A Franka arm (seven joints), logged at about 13 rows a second.
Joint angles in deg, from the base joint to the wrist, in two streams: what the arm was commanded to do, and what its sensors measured. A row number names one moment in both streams.
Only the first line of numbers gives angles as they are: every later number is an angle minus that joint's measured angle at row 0.
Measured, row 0:
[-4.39 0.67 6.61 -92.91 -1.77 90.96 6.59]
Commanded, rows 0 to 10:
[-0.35 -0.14 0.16 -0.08 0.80 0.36 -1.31]
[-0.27 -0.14 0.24 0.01 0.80 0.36 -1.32]
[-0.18 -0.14 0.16 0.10 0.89 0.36 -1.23]
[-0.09 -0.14 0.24 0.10 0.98 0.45 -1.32]
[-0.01 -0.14 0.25 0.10 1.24 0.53 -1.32]
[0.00 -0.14 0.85 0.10 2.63 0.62 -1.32]
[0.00 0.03 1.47 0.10 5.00 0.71 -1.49]
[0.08 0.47 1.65 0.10 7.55 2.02 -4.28]
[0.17 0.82 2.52 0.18 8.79 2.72 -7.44]
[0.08 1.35 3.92 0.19 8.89 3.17 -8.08]
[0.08 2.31 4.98 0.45 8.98 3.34 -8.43]
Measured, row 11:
[0.27 0.74 3.20 -0.07 7.63 2.29 -5.67]
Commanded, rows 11 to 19:
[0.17 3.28 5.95 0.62 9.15 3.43 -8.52]
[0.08 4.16 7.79 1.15 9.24 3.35 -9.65]
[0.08 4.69 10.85 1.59 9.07 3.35 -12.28]
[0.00 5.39 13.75 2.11 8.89 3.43 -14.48]
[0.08 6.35 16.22 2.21 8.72 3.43 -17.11]
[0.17 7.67 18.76 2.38 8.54 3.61 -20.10]
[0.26 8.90 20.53 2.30 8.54 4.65 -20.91]
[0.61 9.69 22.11 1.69 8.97 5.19 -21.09]
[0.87 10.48 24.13 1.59 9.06 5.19 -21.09]
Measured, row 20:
[0.86 7.87 21.57 0.47 8.43 4.75 -18.43]
